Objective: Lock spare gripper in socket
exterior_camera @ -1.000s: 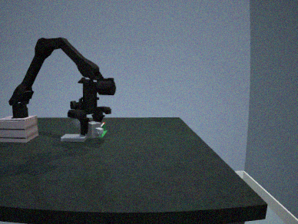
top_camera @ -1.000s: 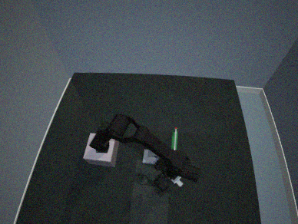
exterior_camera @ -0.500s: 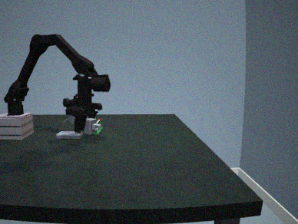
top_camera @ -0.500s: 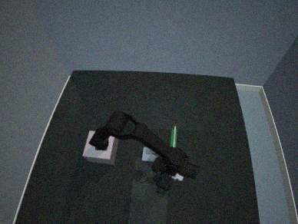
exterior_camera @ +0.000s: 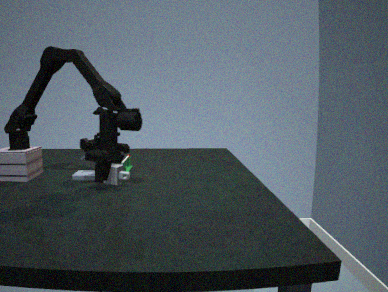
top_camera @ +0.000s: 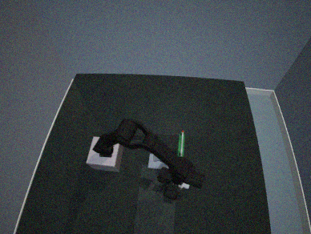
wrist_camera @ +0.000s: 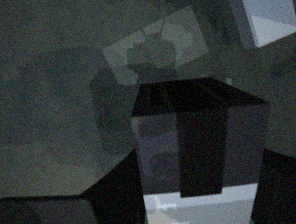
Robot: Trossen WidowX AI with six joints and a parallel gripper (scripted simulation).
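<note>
The spare gripper is 20 mm above my gripper tip, 10 mm to the right of it and 10 mm ahead of it. From my gripper tip the other things lie so: grey mount socket: 110 mm to the left, 70 mm behind, 30 mm above; then green rest: 220 mm to the left, 30 mm ahead.
</note>
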